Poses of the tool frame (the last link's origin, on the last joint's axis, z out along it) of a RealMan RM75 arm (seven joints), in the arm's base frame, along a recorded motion.
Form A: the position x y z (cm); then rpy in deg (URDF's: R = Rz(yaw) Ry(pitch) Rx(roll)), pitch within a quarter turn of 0, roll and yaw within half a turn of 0.
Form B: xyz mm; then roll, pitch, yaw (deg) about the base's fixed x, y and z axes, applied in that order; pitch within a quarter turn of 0, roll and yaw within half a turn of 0. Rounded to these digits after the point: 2 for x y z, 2 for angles.
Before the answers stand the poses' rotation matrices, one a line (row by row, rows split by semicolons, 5 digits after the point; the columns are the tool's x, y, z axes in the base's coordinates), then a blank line. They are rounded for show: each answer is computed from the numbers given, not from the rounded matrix.
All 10 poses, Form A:
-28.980, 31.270, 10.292, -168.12, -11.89, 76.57
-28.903, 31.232, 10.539, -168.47, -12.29, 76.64
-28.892, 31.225, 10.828, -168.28, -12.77, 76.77
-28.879, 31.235, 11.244, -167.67, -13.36, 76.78
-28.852, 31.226, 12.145, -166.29, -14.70, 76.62
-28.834, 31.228, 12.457, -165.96, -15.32, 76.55
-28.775, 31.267, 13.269, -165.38, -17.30, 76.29
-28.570, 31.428, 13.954, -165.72, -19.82, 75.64
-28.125, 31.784, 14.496, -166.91, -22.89, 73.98
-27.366, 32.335, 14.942, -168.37, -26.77, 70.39
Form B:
0.22727 0.96167 -0.15341; 0.95179 -0.18603 0.24392; 0.20603 -0.20145 -0.95759
0.22577 0.96313 -0.14628; 0.95064 -0.18501 0.24911; 0.21286 -0.19530 -0.95737
0.22320 0.96344 -0.14821; 0.94938 -0.18038 0.25717; 0.22104 -0.19810 -0.95493
0.22250 0.96233 -0.15626; 0.94715 -0.17538 0.26859; 0.23107 -0.20776 -0.95050
0.22383 0.95906 -0.17353; 0.94101 -0.16630 0.29468; 0.25376 -0.22925 -0.93971
0.22433 0.95843 -0.17633; 0.93801 -0.16331 0.30571; 0.26421 -0.23398 -0.93565
0.22629 0.95784 -0.17702; 0.92756 -0.15641 0.33937; 0.29737 -0.24099 -0.92385
0.23332 0.95957 -0.15746; 0.91137 -0.15933 0.37950; 0.33907 -0.23205 -0.91169
0.25424 0.96050 -0.11313; 0.88548 -0.18413 0.42665; 0.38896 -0.20865 -0.89732
0.29965 0.95313 -0.04184; 0.84104 -0.24319 0.48323; 0.45041 -0.17998 -0.87449

-289.80, 312.70, 102.92, -168.12, -11.89, 76.57
-289.03, 312.32, 105.39, -168.47, -12.29, 76.64
-288.92, 312.25, 108.28, -168.28, -12.77, 76.77
-288.79, 312.35, 112.44, -167.67, -13.36, 76.78
-288.52, 312.26, 121.45, -166.29, -14.70, 76.62
-288.34, 312.28, 124.57, -165.96, -15.32, 76.55
-287.75, 312.67, 132.69, -165.38, -17.30, 76.29
-285.70, 314.28, 139.54, -165.72, -19.82, 75.64
-281.25, 317.84, 144.96, -166.91, -22.89, 73.98
-273.66, 323.35, 149.42, -168.37, -26.77, 70.39

